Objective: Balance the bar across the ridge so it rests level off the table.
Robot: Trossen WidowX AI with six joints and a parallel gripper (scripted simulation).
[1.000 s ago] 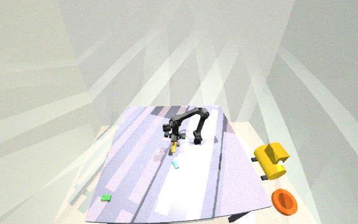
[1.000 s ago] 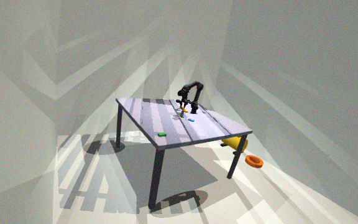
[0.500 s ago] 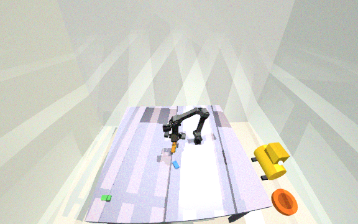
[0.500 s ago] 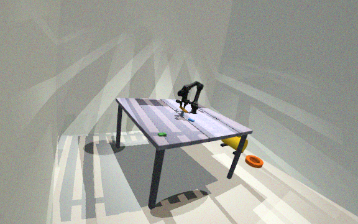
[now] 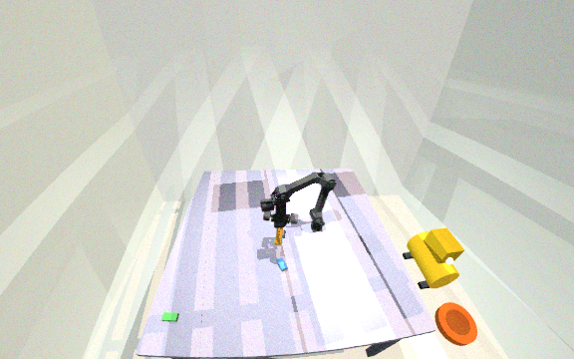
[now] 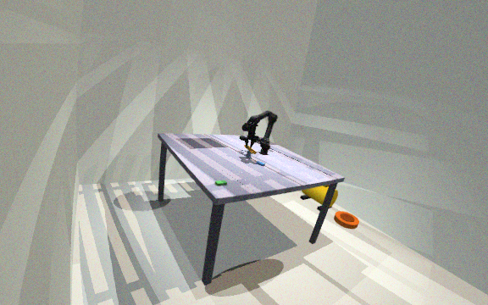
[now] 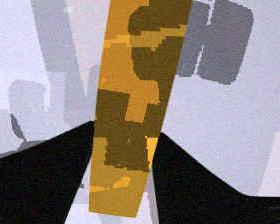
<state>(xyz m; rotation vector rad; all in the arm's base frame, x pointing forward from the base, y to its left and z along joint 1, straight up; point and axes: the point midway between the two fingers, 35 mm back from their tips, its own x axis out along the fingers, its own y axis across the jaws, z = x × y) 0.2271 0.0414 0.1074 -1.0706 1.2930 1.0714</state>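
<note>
The yellow bar is 10 mm ahead of my gripper tip and 30 mm to the left of it. From my gripper tip the other things lie so: green block (510 mm ahead, 460 mm to the left, 60 mm below); blue block (200 mm to the left, 60 mm below).
</note>
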